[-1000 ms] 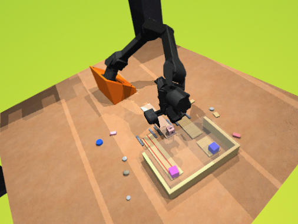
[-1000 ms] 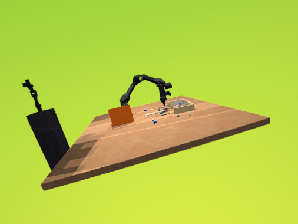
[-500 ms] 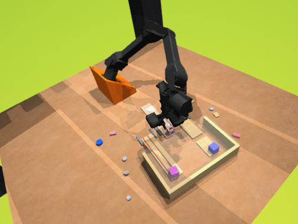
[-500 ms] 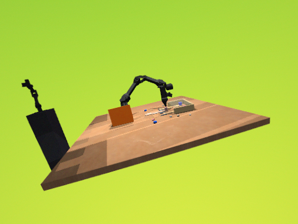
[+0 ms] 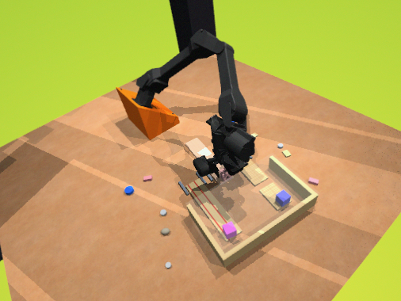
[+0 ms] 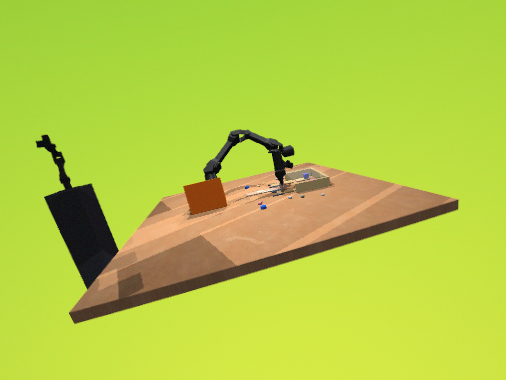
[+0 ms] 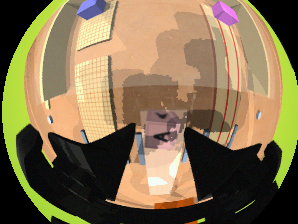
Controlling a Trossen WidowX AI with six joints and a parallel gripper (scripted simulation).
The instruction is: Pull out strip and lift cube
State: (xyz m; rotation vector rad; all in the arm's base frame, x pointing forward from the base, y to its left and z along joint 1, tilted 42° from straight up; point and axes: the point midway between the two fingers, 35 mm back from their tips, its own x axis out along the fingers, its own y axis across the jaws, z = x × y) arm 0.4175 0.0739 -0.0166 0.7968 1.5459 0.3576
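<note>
Now: the labelled cube right at my gripper tip. Round my gripper tip: pale strip: 110 mm behind, 10 mm to the left, 20 mm below.
</note>
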